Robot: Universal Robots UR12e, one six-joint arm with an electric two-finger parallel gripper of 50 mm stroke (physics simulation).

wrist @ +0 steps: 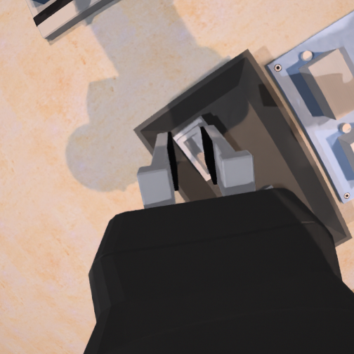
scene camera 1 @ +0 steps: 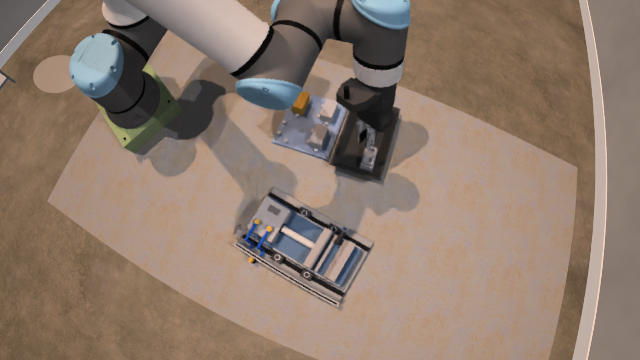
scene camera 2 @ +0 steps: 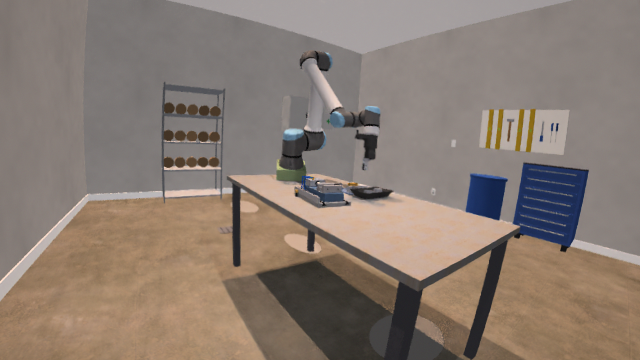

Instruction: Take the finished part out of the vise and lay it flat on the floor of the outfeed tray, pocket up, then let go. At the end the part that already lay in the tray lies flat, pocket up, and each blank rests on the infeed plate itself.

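Seen in the pictures: gripper, fingertip midpoint: (scene camera 1: 365, 142) (scene camera 2: 364, 170); arm's base, link origin: (scene camera 1: 133, 100) (scene camera 2: 291, 164).
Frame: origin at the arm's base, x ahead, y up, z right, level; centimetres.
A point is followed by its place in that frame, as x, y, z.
My gripper (scene camera 1: 366, 139) {72.3, 5.4, 3.4} (scene camera 2: 365, 167) {72.3, 5.4, 3.4} (wrist: 188, 147) is open and empty, above the outfeed tray (scene camera 1: 357, 175) {72.1, -6.9, 6.5} (scene camera 2: 372, 194) {78.4, -7.8, 2.2} (wrist: 191, 90). A grey part (scene camera 1: 369, 158) {74.6, -7.7, 1.2} (wrist: 192, 145) lies in the tray near one end, seen beyond my fingers; it looks flat with its pocket up. A small grey corner (wrist: 268, 188) at my gripper body's edge may be the other part, mostly hidden. The vise (scene camera 1: 272, 210) {54.3, -1.4, 22.2} (scene camera 2: 325, 192) {72.4, -4.7, 34.3} (wrist: 75, 15) shows no part between its jaws. Two blanks (scene camera 1: 328, 111) {60.7, -6.6, -10.1} (scene camera 1: 318, 136) {59.8, -6.6, -1.6} (wrist: 332, 82) stand on the infeed plate (scene camera 1: 300, 131) {53.9, -10.2, -3.8} (wrist: 320, 145); their seating is unclear.
An orange block (scene camera 1: 301, 103) {52.5, -6.6, -11.1} stands at the infeed plate's far side. The plate stands close beside the tray. Blue handles with yellow knobs (scene camera 1: 269, 229) {55.1, 0.0, 27.0} stick up at the vise's end. The robot's green base (scene camera 1: 162, 117) {10.8, -4.9, 2.1} (scene camera 2: 291, 173) {8.2, -5.3, 5.7} stands at the table's end.
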